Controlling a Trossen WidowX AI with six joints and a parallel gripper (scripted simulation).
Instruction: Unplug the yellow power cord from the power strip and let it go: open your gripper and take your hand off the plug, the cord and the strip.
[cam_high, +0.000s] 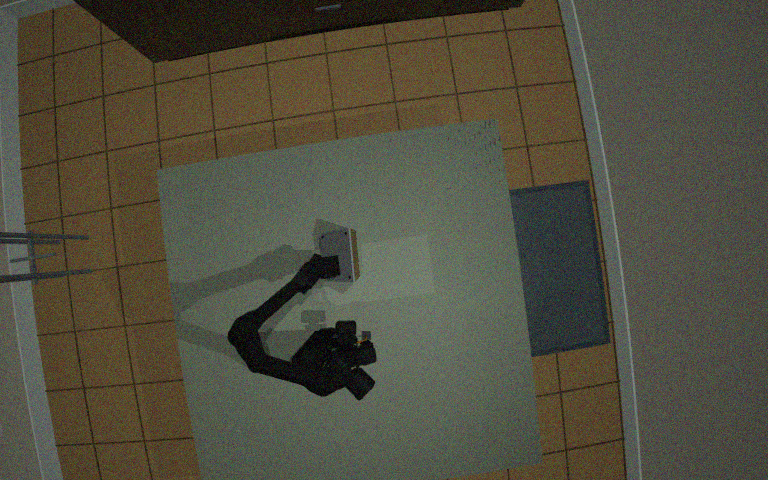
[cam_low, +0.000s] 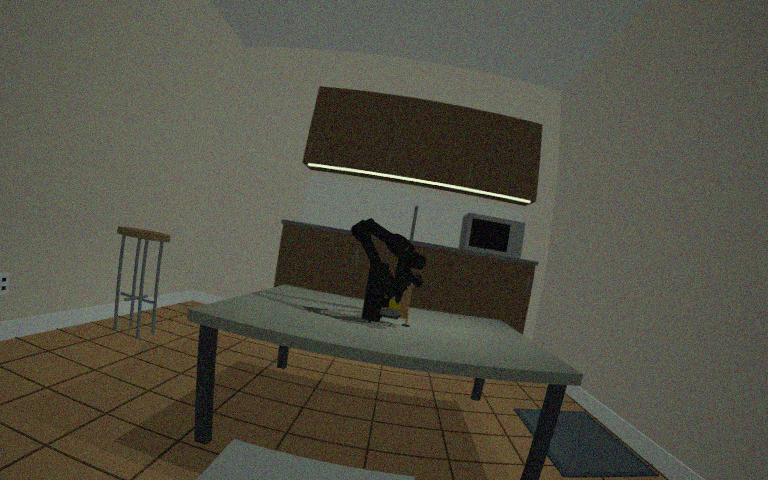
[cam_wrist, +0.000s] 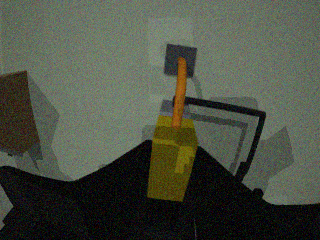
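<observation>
Right now my gripper tip is 3 cm to the left of the yellow plug.
</observation>
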